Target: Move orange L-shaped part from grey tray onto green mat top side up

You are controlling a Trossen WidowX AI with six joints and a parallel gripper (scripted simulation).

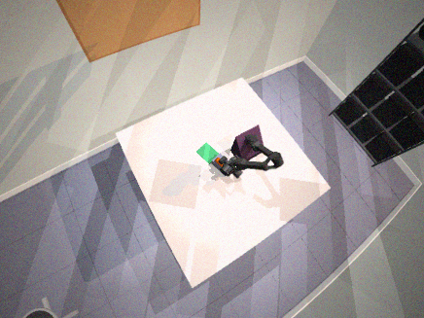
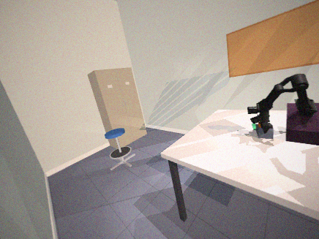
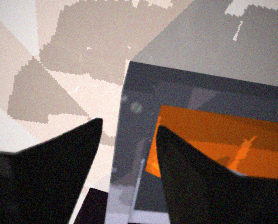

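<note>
Now: the orange l-shaped part 2 cm ahead of my gripper tip and 6 cm to the right of it. The rest, counted from my gripper tip: green mat 8 cm ahead, 21 cm to the right, 6 cm below.
</note>
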